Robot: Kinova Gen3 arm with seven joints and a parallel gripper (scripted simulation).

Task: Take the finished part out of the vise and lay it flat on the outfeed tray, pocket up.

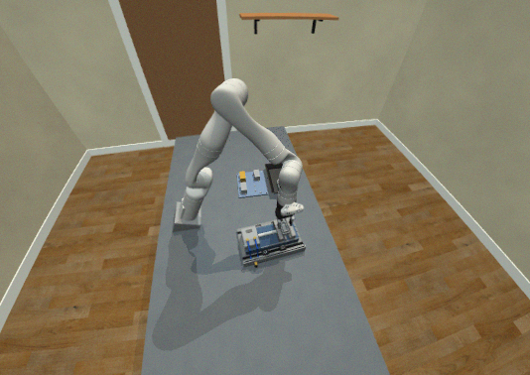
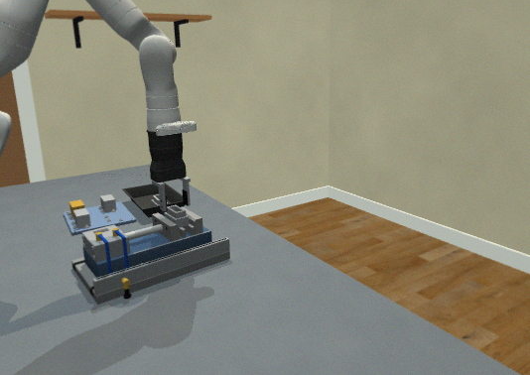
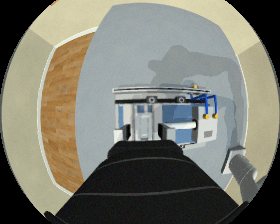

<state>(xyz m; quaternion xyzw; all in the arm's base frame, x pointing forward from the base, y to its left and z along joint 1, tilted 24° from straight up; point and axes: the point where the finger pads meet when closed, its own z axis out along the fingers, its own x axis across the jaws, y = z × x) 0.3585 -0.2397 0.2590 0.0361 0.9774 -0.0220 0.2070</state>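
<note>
My gripper is now 100 mm above the rail, 90 mm to the left of it and 80 mm past it. From my hand the other things lie so: light blue fixture plate 380 mm to the left, 130 mm below, 40 mm behind.
</note>
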